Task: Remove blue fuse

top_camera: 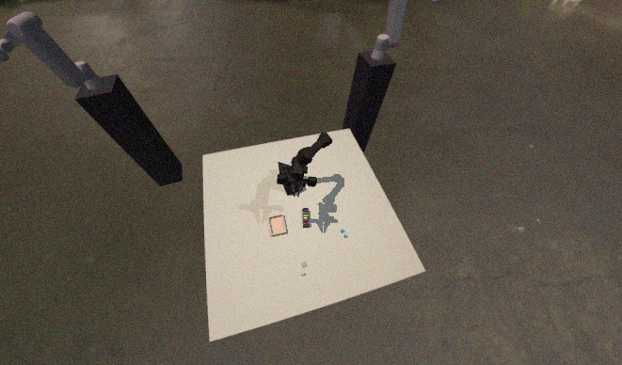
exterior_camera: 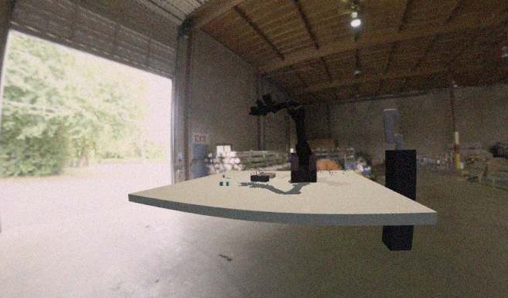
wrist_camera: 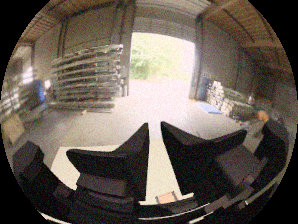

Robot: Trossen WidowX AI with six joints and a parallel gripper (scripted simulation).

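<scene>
Right now my gripper tip is 48 cm above the blue fuse, 8 cm to the right of it and 6 cm past it. The rest, counted from my gripper tip: tray (50 cm below, 11 cm to the right, 10 cm behind); red fuse (48 cm below, 7 cm to the left, 4 cm behind).
</scene>
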